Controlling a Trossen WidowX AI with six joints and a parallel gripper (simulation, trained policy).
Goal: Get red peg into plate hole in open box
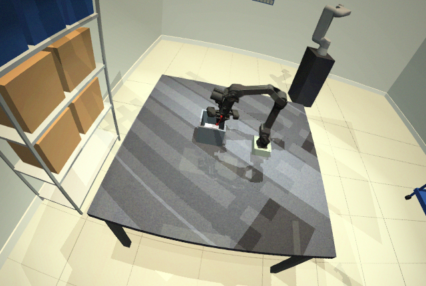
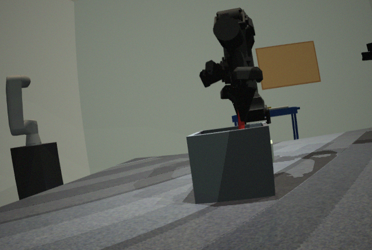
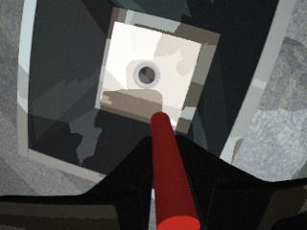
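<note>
Now: the red peg 20 mm above my gripper tip. Round my gripper tip: plate: 30 mm ahead, 30 mm to the right, 100 mm below.
</note>
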